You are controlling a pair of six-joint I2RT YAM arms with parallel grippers.
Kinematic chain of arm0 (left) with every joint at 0, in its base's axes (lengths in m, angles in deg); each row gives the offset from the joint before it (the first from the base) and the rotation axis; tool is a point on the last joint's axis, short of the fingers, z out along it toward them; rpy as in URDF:
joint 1: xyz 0 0 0.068 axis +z
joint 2: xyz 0.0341 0.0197 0.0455 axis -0.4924 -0.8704 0
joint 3: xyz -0.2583 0.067 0.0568 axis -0.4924 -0.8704 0
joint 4: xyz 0.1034 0.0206 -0.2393 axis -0.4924 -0.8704 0
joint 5: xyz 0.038 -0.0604 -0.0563 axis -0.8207 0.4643 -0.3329
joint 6: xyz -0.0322 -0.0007 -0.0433 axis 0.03 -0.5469 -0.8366
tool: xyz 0 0 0 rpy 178.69 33.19 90.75
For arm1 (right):
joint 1: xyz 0 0 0.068 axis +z
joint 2: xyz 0.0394 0.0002 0.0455 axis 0.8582 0.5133 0
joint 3: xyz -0.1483 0.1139 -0.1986 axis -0.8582 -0.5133 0
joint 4: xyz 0.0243 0.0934 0.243 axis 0.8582 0.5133 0
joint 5: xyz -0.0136 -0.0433 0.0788 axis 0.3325 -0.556 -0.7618
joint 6: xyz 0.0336 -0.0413 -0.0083 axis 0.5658 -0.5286 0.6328
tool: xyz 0 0 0 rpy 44.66 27.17 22.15
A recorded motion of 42 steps. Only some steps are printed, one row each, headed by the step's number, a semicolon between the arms.
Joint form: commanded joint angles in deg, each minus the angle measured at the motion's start. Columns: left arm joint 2, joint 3, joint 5, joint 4, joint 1, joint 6; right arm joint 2, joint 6, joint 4, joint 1, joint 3, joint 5.
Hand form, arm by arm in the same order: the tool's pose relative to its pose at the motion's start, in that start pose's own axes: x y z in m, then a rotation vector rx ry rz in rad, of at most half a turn. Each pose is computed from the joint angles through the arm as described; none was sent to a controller.
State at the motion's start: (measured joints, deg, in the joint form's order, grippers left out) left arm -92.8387 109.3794 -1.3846 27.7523 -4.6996 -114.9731; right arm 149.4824 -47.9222 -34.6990 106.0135 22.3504 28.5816
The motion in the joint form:
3: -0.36 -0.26 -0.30 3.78 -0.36 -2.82; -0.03 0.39 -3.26 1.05 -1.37 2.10
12: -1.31 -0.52 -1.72 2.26 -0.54 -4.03; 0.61 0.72 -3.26 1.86 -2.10 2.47
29: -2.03 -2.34 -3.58 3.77 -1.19 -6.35; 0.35 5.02 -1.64 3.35 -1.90 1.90
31: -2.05 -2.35 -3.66 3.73 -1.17 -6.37; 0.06 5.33 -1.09 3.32 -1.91 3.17
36: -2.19 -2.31 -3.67 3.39 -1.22 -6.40; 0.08 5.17 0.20 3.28 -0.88 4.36
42: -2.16 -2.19 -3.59 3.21 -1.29 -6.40; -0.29 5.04 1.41 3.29 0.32 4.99
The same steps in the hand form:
3: -0.0004 -0.0041 0.0010 0.0429 -0.0225 -0.0227; 0.0031 0.0054 0.0008 0.0138 -0.0419 0.0031
12: 0.0034 0.0041 0.0030 -0.0055 -0.0214 -0.0634; 0.0105 0.0096 0.0043 0.0172 -0.0227 -0.0089
29: 0.0117 0.0120 0.0020 -0.0315 -0.0334 -0.1067; 0.0143 0.0178 -0.0002 -0.0035 -0.0025 0.0402
31: 0.0116 0.0122 0.0019 -0.0332 -0.0345 -0.1076; 0.0141 0.0163 -0.0016 0.0191 -0.0060 0.0446
36: 0.0122 0.0132 0.0024 -0.0394 -0.0308 -0.1109; 0.0104 0.0159 -0.0036 0.0407 -0.0088 0.0407
42: 0.0123 0.0126 0.0028 -0.0389 -0.0282 -0.1106; 0.0046 0.0159 -0.0082 0.0489 -0.0181 0.0403

